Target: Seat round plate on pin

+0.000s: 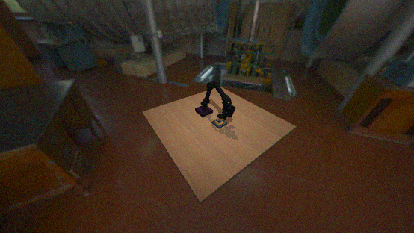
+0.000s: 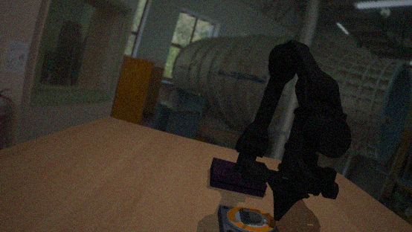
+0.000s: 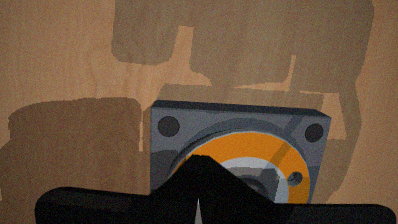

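Right now the square grey base is 40 mm behind my gripper tip, 40 mm to the right of it and 40 mm below it.
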